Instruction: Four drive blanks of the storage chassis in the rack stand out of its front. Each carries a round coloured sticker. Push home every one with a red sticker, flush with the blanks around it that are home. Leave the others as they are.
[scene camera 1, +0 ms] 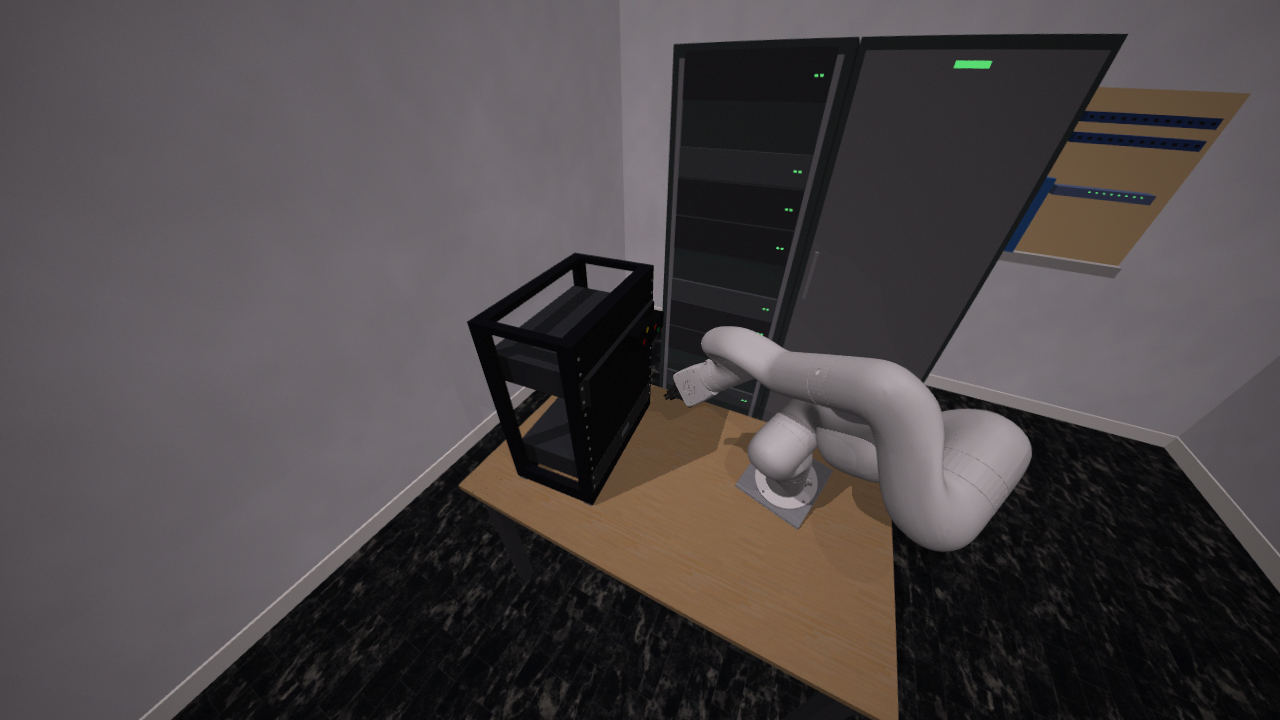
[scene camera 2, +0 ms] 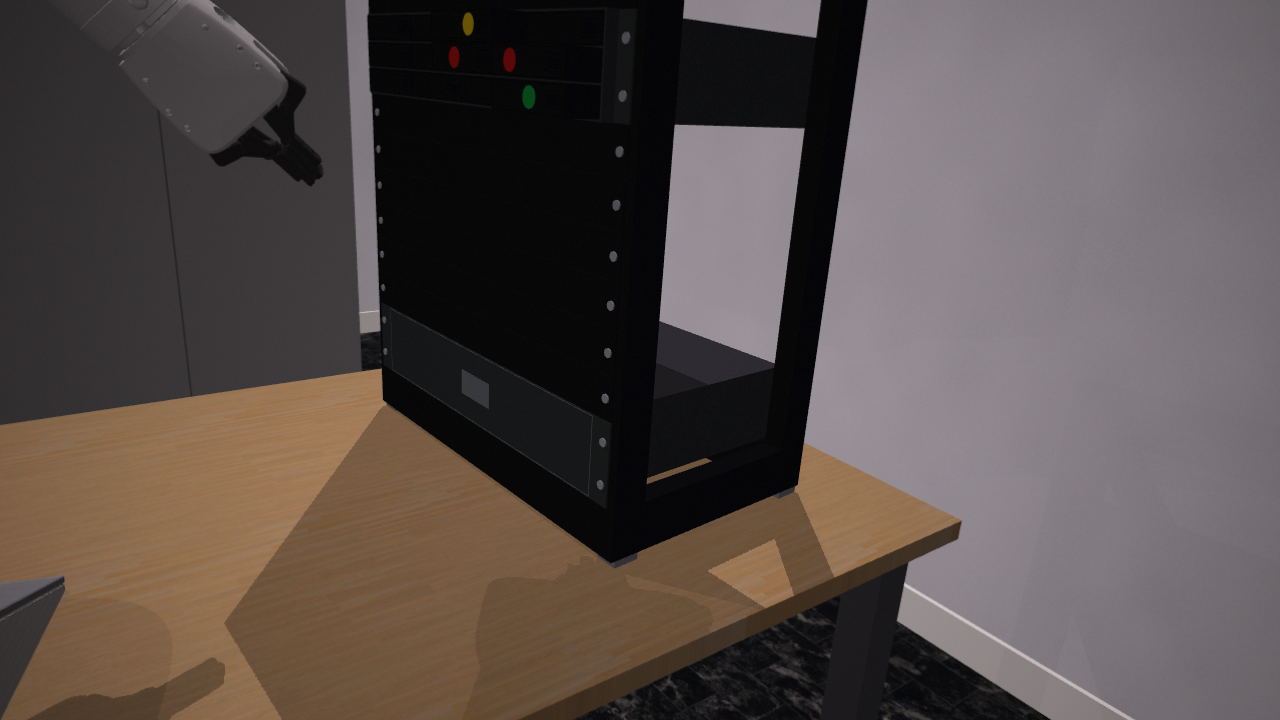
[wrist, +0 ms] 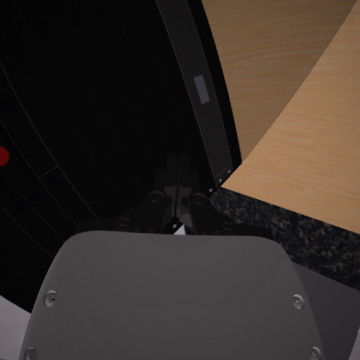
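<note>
The black rack (scene camera 1: 577, 394) (scene camera 2: 646, 295) stands on the table, with the storage chassis (scene camera 2: 617, 67) high in its front. In scene camera 2 a yellow sticker (scene camera 2: 468, 24) is in the top row, two red stickers, a left one (scene camera 2: 453, 57) and a right one (scene camera 2: 509, 60), are in the middle row, and a green sticker (scene camera 2: 529, 96) is in the bottom row. How far each blank stands out is too dark to tell. A red sticker (wrist: 2, 156) shows at the wrist view's left edge. My gripper (scene camera 1: 667, 394) (scene camera 2: 313, 171) (wrist: 176, 169) is shut and empty, in front of the rack, lower than the stickers and apart from it.
The wooden table (scene camera 1: 716, 555) (scene camera 2: 295, 429) carries the rack and the arm's base plate (scene camera 1: 799, 514). A lower grey-black unit (scene camera 2: 528, 429) fills the rack's bottom front. Tall cabinets (scene camera 1: 948, 197) (scene camera 2: 80, 223) stand behind the table.
</note>
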